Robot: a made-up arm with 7 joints.
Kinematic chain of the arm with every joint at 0, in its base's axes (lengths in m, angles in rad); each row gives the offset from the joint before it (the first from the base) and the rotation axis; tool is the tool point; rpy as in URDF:
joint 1: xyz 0 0 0.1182 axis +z
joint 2: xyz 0 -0.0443 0.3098 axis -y
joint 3: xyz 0 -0.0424 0.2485 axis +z
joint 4: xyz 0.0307 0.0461 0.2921 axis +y
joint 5: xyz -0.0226 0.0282 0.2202 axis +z
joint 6: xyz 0 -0.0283 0.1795 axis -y
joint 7: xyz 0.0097 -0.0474 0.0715 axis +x
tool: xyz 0 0 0 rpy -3.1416 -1.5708 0
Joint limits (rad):
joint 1: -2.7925..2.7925
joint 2: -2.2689..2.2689
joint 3: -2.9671..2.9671
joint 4: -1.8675..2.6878
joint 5: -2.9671..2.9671
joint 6: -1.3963..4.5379
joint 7: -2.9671..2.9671
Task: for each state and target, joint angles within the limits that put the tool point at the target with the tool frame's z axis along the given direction. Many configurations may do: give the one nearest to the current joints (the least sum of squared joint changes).
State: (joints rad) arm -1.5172 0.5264 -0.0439 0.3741 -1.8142 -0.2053 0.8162
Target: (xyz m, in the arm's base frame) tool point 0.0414 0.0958 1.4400 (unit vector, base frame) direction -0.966 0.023 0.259
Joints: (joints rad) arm -1.6008 0.1980 0.2438 0.4090 -1.8414 0.1617 0.8162
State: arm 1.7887 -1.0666 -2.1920 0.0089 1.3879 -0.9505 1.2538
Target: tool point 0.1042 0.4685 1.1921 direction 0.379 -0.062 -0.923
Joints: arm 2.0093 -0.8867 -2.8567 0.8232 1.1051 -1.0213 1.2538
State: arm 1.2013 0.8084 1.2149 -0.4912 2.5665 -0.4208 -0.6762
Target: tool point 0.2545 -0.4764 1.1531 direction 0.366 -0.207 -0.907
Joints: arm 0.8805 0.1817 1.7719 -1.0517 2.9671 -0.1131 -0.6762
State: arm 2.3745 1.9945 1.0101 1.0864 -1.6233 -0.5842 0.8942
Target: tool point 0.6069 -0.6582 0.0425 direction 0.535 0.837 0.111
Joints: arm 2.4482 2.1443 0.6720 0.7257 -1.9727 -0.5427 0.8942
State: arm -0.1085 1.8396 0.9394 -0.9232 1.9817 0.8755 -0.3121
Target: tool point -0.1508 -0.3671 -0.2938 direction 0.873 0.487 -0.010
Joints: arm 0.3013 2.2689 0.8164 -1.3699 2.4852 0.1322 -0.3121
